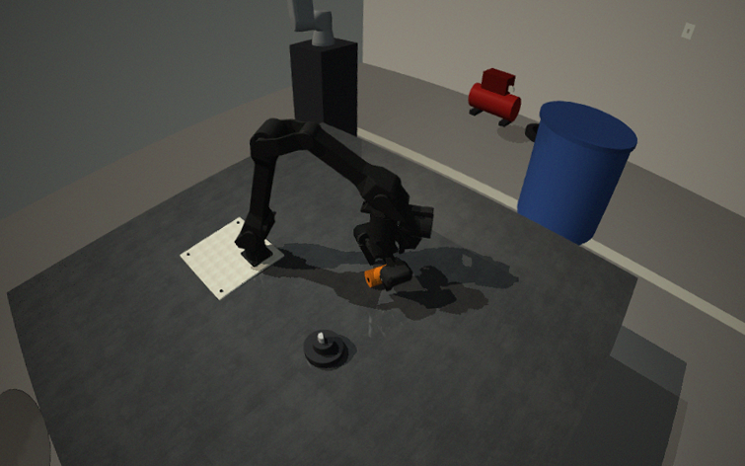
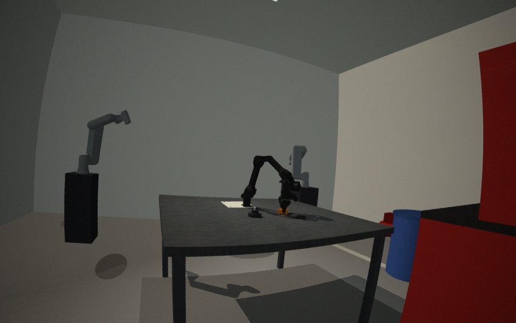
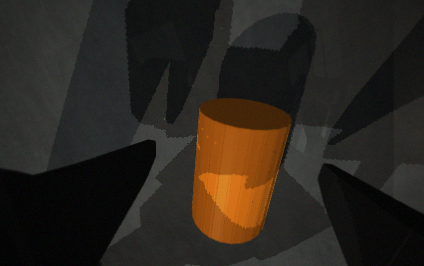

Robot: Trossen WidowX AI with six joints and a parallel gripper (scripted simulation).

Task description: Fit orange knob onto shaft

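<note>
Right now the orange knob is 10 mm to the left of my gripper tip and 10 mm above it. Round my gripper tip: round black pedestal: 50 mm ahead, 230 mm to the right, 20 mm above.
</note>
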